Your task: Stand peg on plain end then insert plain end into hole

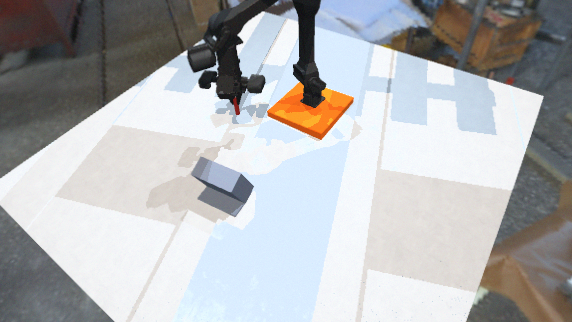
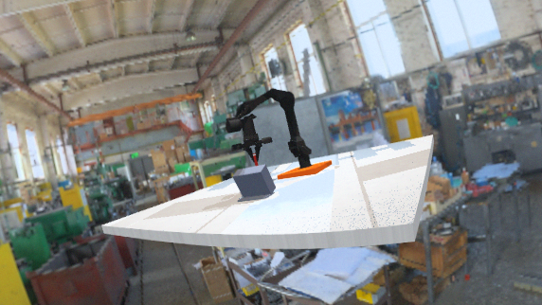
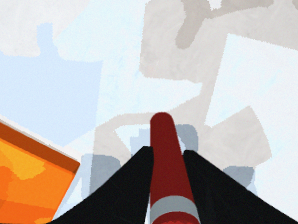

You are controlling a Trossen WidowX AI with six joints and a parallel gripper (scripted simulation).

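Right now my gripper tip is 21 cm short of the panel, 14 cm to the right of it and 6 cm above it. From my gripper tip the other things lie so: red peg (2 cm above).
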